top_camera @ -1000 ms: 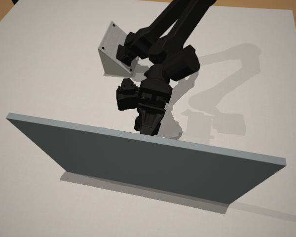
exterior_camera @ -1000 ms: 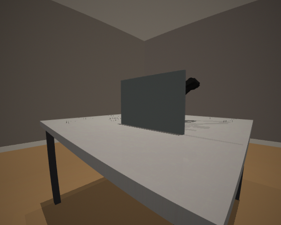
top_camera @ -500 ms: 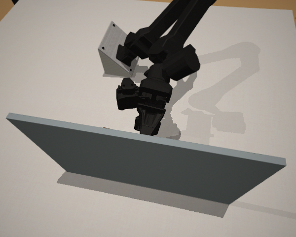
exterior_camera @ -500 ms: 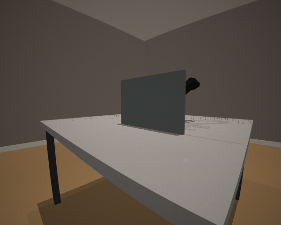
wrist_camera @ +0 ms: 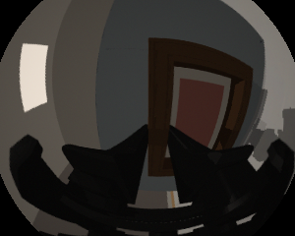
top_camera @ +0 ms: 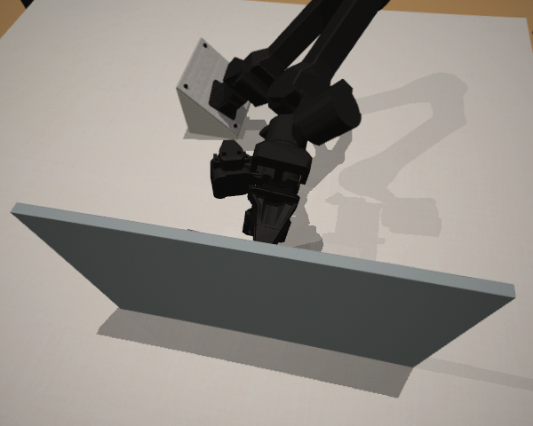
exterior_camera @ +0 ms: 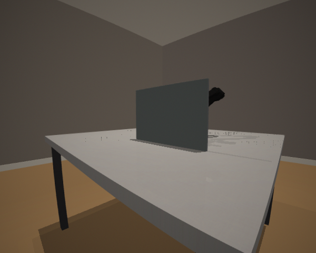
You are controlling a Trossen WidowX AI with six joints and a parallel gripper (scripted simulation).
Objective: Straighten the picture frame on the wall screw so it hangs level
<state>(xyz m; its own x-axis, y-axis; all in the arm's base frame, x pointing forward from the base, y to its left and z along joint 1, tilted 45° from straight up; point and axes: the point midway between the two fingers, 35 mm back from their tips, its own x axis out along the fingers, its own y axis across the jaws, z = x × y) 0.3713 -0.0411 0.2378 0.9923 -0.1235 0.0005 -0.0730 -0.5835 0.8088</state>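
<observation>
My gripper tip is 1 cm to the left of the picture frame and 5 cm above it. From my gripper tip the other things lie so: wall panel (2 cm ahead, 1 cm to the right, 6 cm below).
</observation>
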